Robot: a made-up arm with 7 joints.
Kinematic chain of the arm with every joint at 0, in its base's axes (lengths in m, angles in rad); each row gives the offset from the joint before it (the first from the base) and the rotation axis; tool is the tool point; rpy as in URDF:
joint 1: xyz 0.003 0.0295 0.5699 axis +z
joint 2: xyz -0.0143 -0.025 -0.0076 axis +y
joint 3: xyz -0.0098 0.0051 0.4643 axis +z
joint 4: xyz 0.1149 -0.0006 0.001 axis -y
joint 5: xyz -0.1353 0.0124 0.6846 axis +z
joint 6: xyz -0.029 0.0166 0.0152 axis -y
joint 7: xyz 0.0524 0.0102 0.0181 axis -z
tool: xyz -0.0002 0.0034 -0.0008 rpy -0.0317 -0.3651 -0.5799
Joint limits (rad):
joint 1: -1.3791..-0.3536
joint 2: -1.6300..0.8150
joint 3: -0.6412..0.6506
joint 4: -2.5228..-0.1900
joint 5: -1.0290..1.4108
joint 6: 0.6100..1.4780
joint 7: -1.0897..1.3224
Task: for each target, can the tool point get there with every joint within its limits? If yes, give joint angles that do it. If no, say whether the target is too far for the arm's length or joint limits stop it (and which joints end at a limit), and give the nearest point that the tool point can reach.
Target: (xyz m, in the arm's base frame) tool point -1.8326 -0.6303 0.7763
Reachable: no: too far | nearest point -1.1626 0.0191 0.9761 | short by 0.954 m
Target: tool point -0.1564 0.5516 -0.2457
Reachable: no: joint limits stop it (at a limit: joint 1, joint 2, joint 3, joint 4, joint 5) | nearest point 0.3839 0.3178 0.1545 | short by 0.712 m
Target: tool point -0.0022 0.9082 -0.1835
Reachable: no: joint limits stop it (at a limit: joint 1, joint 2, joint 3, joint 4, joint 5, joint 6) | nearest point 0.3956 0.3426 0.1630 | short by 0.773 m
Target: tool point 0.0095 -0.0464 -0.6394
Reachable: no: joint limits stop it (at a limit: joint 1, joint 2, joint 4, joint 5, joint 7) | nearest point 0.0622 -0.3370 0.0364 | short by 0.738 m
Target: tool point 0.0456 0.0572 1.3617
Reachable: yes | joints -0.4652 -1.3765 0.0582 -2.2719 0.6397 1.2640 -0.7563
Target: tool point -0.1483 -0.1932 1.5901
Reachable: yes | joints -0.8619 -0.8612 -0.2934 -1.6258 0.6462 1.3659 -0.0157
